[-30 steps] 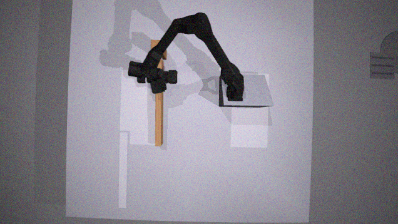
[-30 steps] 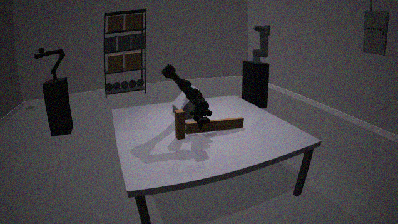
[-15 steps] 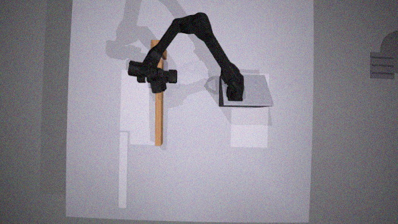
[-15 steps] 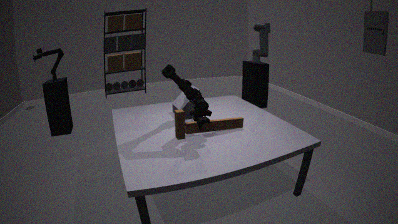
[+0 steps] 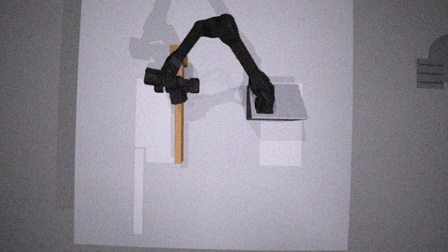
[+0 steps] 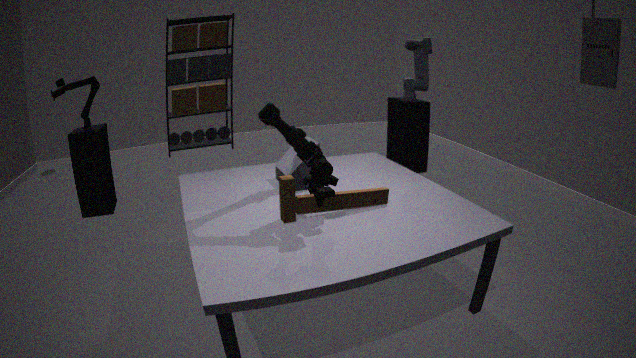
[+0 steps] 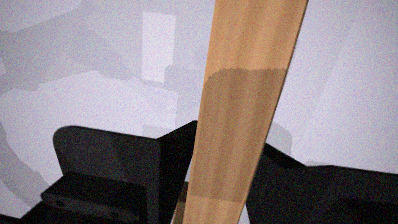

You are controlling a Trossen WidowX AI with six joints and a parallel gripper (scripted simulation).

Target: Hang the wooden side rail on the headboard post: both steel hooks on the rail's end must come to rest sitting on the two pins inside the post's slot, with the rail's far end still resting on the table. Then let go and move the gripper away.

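My gripper tip is now 130 mm to the left of the wooden headboard post and 40 mm below it.
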